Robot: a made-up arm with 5 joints.
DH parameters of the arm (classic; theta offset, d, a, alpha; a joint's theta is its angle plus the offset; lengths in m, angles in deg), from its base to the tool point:
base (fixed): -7.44 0 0.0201 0
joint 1: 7.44 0.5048 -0.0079 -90
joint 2: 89.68 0 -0.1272 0
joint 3: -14.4 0 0.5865 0
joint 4: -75.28 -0.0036 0.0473 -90
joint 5: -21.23 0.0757 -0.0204 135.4
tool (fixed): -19.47 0.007 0 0
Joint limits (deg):
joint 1: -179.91..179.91
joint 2: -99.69..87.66
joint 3: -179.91..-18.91
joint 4: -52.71..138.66
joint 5: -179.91..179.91
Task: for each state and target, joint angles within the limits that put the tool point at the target. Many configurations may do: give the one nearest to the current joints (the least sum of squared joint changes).
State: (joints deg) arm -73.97 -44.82 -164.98 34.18 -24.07
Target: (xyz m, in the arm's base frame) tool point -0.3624 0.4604 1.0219
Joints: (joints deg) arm -51.92 -48.48 -168.00 28.45 -26.59
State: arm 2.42 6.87 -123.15 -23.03 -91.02
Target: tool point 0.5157 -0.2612 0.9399
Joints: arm -25.06 4.74 -102.31 -37.52 -91.60
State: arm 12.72 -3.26 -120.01 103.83 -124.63
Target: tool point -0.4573 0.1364 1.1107
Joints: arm -18.26 -46.39 -162.53 75.80 -130.64
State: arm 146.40 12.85 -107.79 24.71 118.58
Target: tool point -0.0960 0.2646 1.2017
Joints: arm 110.24 -22.05 -112.62 25.03 115.90
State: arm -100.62 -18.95 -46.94 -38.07 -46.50
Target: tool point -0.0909 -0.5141 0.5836
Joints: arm -99.87 -46.76 -21.16 -52.71 -51.02
